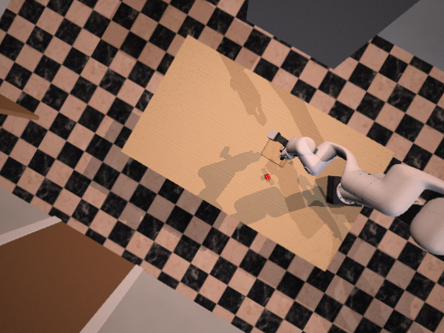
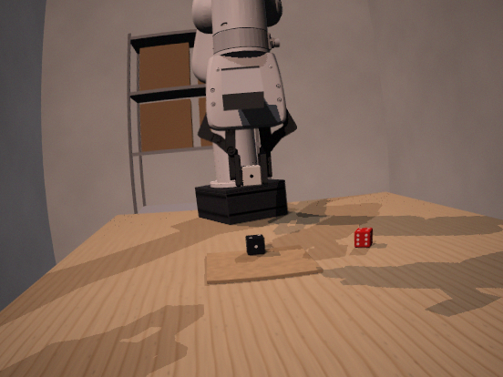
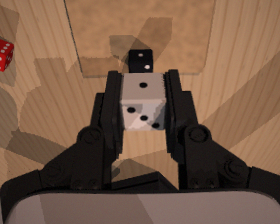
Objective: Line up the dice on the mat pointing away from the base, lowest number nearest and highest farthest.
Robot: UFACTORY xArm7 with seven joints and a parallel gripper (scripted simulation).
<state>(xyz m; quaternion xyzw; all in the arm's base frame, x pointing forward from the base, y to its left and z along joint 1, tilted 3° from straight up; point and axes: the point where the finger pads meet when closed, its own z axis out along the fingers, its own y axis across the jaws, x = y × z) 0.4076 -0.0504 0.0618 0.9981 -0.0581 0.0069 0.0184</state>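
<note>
The thin mat is 13 cm below my hand. Round my hand: white die: 1 cm below; then red die: 16 cm to the left, 12 cm below, 1 cm behind; then black die: 11 cm below, 5 cm behind, 1 cm to the left.
</note>
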